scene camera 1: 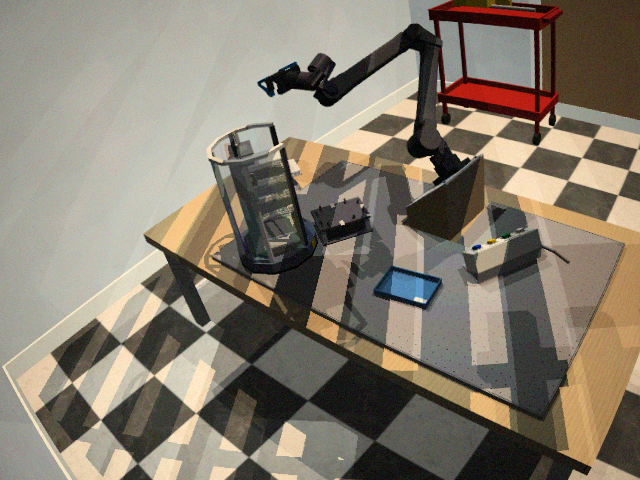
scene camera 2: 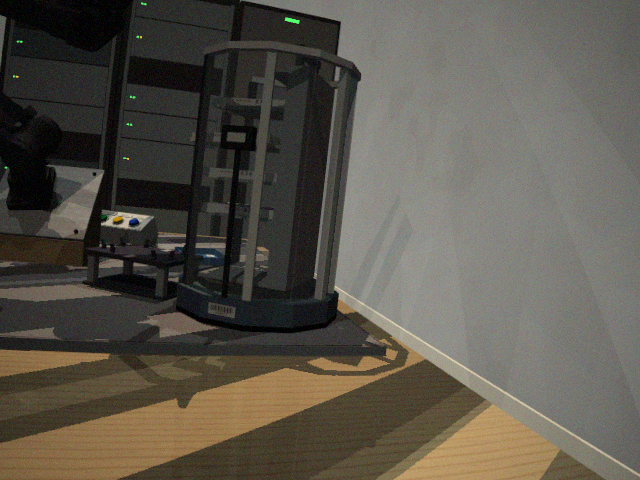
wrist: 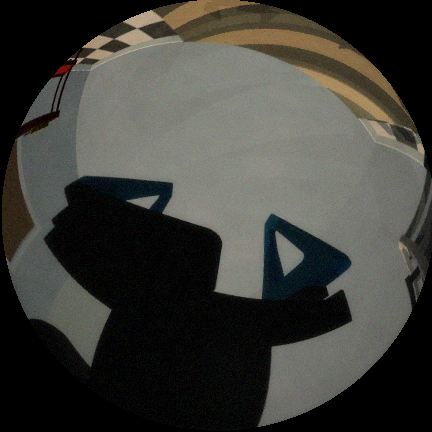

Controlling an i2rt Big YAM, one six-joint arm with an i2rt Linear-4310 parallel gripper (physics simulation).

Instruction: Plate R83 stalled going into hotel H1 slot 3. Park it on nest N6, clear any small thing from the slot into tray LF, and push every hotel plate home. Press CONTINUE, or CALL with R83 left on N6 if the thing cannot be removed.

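Places are measured from the arm's base along level axes (x ahead, y left, z up), in centimetres.
Pixels of known places: gripper, fingertip midpoint: (scene camera 1: 268, 77) (wrist: 220, 203); arm's base, link origin: (scene camera 1: 453, 173) (scene camera 2: 32, 190).
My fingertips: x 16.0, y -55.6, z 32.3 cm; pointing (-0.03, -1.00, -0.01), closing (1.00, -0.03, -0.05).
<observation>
Ahead of a thing's pixels: the offset from my fingertips to its top centre. "*": to the spot under its first point.
The plate hotel (scene camera 1: 276, 262) (scene camera 2: 273, 313) is a clear, many-sided tower on a dark blue base. Several pale plates sit stacked in it; one plate @[* dy +13.4, dx +15.1, dz -20.7 cm] (scene camera 2: 199, 137) reaches further left than the others in the second scene view. Their labels and any small thing in a slot cannot be made out. A low dark stand with pegs @[* dy +26.9, dx +8.2, dz -39.8 cm] (scene camera 1: 337, 210) (scene camera 2: 129, 252), likely the nest, stands beside the hotel with no plate on top. The blue tray @[dy +61.9, dx +22.5, dz -44.1 cm] (scene camera 1: 403, 283) holds no visible loose thing. My gripper (scene camera 1: 276, 75) (wrist: 220, 203) is open and empty, high above the hotel, before the wall.
A button box @[dy +80.2, dx +0.5, dz -37.4 cm] (scene camera 1: 504, 259) (scene camera 2: 126, 224) with blue, yellow and green buttons stands right of the tray. An upright panel (scene camera 1: 449, 206) stands before the arm's base. A red cart (scene camera 1: 496, 99) stands behind the table. A black post @[* dy +6.2, dx +19.7, dz -31.0 cm] (scene camera 2: 232, 217) with a small frame rises at the hotel.
</observation>
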